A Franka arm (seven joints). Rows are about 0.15 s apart.
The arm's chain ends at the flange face. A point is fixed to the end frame.
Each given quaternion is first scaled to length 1.
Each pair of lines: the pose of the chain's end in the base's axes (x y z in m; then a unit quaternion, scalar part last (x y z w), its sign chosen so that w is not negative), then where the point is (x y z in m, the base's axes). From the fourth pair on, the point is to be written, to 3 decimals.
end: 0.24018, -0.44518, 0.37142, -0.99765, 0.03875, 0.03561, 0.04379
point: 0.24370 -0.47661 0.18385
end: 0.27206, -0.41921, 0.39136, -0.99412, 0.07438, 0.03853, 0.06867
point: 0.27224 -0.44180 0.20249
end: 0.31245, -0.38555, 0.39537, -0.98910, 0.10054, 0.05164, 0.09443
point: 0.30674 -0.39817 0.20566
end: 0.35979, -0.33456, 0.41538, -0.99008, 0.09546, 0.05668, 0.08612
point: 0.352 -0.350 0.226
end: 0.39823, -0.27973, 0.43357, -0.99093, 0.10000, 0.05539, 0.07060
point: 0.390 -0.301 0.245
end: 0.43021, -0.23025, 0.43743, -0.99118, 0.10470, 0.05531, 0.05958
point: 0.422 -0.256 0.249
